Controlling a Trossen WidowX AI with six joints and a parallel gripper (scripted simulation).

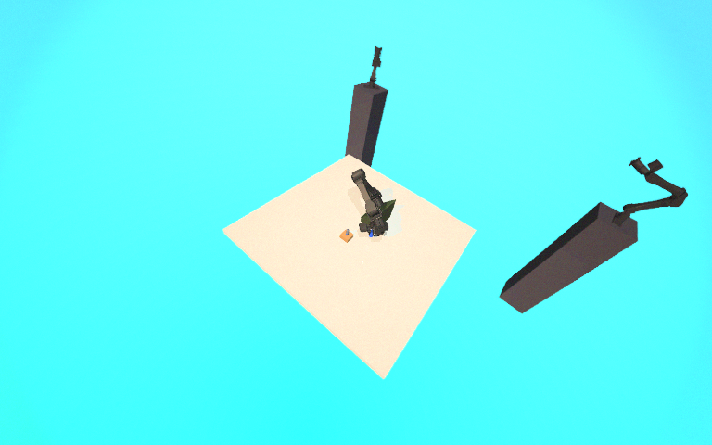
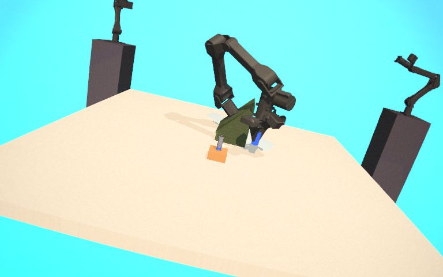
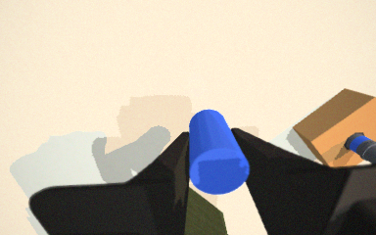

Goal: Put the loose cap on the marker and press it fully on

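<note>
Right now my gripper tip is 130 mm to the left of the holder block, 90 mm short of it and 60 mm above it. Round my gripper tip: marker cap 10 mm above.
</note>
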